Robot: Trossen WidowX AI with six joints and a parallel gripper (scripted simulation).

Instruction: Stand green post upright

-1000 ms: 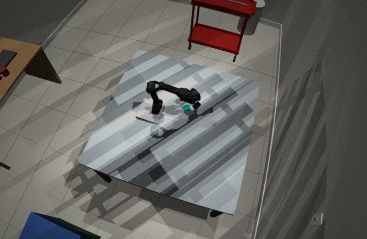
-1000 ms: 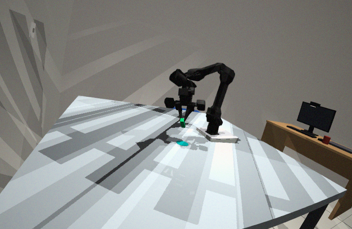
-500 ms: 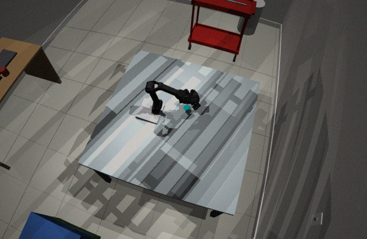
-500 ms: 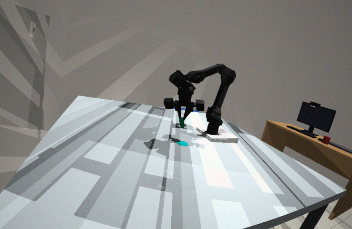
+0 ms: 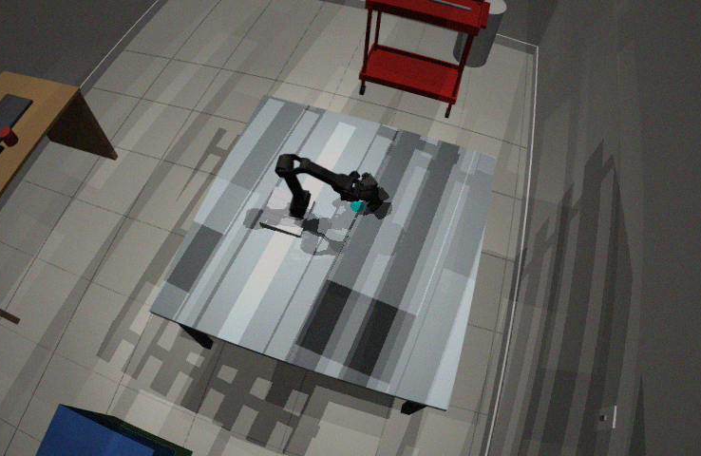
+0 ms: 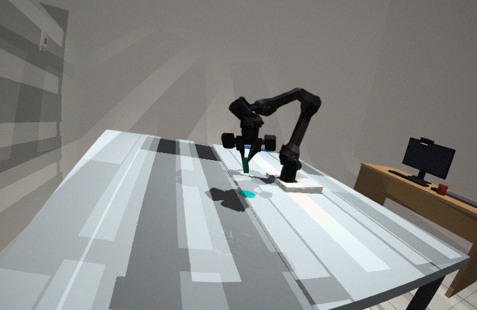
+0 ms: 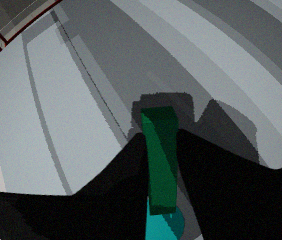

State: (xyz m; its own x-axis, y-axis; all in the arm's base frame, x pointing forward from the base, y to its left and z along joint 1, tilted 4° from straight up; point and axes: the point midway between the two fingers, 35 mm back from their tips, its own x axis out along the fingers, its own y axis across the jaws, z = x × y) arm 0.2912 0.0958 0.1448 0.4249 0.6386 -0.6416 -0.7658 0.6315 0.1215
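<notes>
My gripper tip is now 13 cm above the cyan circle, 5 cm past it and 2 cm to the left of it. From my gripper tip the other things lie so: green post 2 cm below, 1 cm to the right, 1 cm behind.
</notes>
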